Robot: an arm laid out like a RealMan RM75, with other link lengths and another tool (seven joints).
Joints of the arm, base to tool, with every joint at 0 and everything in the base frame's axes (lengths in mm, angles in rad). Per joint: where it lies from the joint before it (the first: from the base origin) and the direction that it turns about. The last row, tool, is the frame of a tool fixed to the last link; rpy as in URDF.
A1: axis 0 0 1 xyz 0 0 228.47
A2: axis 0 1 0 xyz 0 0 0
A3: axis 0 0 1 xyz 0 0 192
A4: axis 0 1 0 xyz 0 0 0
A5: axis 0 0 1 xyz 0 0 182.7
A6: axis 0 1 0 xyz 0 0 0
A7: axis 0 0 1 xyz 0 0 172.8
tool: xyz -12 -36 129 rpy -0.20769 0 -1.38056
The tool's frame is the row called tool.
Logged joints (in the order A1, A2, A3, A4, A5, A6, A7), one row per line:
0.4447 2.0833 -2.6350 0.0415 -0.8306 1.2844 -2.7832
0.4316 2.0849 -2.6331 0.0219 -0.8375 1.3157 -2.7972
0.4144 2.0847 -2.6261 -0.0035 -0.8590 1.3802 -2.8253
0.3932 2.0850 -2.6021 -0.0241 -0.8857 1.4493 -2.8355
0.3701 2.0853 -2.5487 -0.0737 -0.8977 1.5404 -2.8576
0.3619 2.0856 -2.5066 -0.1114 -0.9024 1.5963 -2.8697
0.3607 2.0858 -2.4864 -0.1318 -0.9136 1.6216 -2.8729
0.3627 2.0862 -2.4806 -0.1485 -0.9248 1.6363 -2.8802
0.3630 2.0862 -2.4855 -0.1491 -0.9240 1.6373 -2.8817
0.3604 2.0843 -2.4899 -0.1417 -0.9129 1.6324 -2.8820
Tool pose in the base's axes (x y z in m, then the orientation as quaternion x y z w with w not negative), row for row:
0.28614 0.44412 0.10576 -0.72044 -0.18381 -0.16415 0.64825
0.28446 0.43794 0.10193 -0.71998 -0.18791 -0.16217 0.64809
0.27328 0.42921 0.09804 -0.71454 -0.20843 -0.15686 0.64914
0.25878 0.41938 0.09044 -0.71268 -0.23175 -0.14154 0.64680
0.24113 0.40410 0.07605 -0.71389 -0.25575 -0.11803 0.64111
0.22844 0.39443 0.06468 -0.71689 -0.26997 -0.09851 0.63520
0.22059 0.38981 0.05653 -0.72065 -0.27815 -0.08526 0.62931
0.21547 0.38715 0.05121 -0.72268 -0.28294 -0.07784 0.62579
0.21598 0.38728 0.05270 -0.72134 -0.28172 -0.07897 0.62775
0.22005 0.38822 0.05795 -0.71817 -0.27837 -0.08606 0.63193
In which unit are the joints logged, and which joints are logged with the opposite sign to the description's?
The joints are logged in radians. Opposite sign: A3.
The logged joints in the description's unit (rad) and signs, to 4 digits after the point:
0.4447 2.0833 2.6350 0.0415 -0.8306 1.2844 -2.7832
0.4316 2.0849 2.6331 0.0219 -0.8375 1.3157 -2.7972
0.4144 2.0847 2.6261 -0.0035 -0.8590 1.3802 -2.8253
0.3932 2.0850 2.6021 -0.0241 -0.8857 1.4493 -2.8355
0.3701 2.0853 2.5487 -0.0737 -0.8977 1.5404 -2.8576
0.3619 2.0856 2.5066 -0.1114 -0.9024 1.5963 -2.8697
0.3607 2.0858 2.4864 -0.1318 -0.9136 1.6216 -2.8729
0.3627 2.0862 2.4806 -0.1485 -0.9248 1.6363 -2.8802
0.3630 2.0862 2.4855 -0.1491 -0.9240 1.6373 -2.8817
0.3604 2.0843 2.4899 -0.1417 -0.9129 1.6324 -2.8820

